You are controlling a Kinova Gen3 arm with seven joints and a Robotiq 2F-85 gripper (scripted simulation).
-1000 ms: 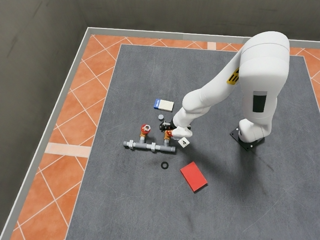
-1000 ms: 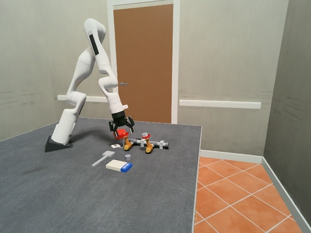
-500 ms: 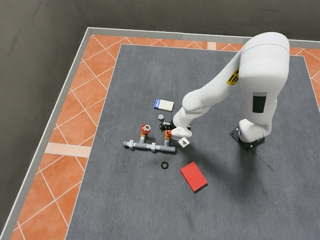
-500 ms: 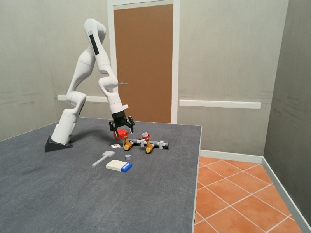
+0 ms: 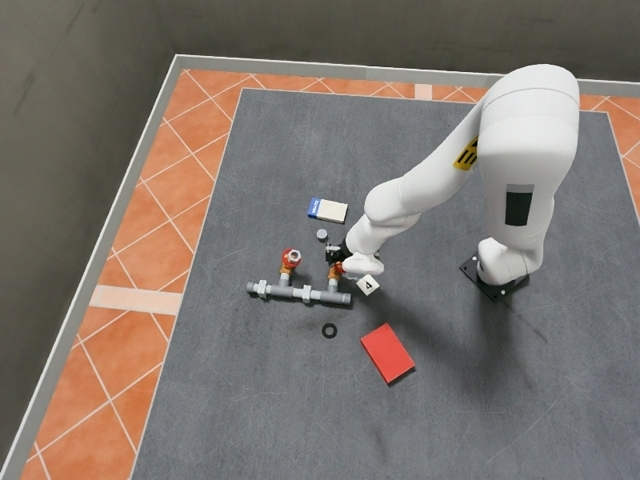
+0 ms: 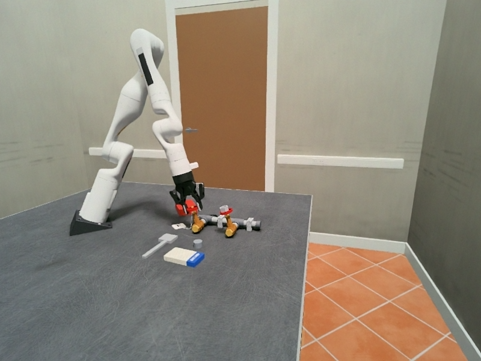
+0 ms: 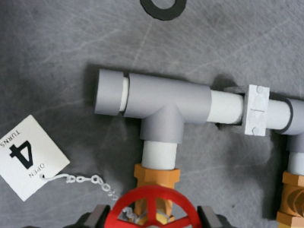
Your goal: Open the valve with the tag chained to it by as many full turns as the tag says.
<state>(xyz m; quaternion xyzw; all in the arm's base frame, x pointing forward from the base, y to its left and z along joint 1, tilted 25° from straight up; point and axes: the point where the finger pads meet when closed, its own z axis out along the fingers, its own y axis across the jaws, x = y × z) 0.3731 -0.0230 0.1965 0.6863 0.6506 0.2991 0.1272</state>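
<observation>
Now: the white tag 90 mm below my hand, 70 mm behind it and 20 mm to the left of it. From my hand the other things lie so: grey paddle 130 mm to the right, 90 mm below, 60 mm behind; then blue box 210 mm to the right, 80 mm below, 50 mm ahead; then red block 200 mm to the left, 120 mm behind, 80 mm below.
</observation>
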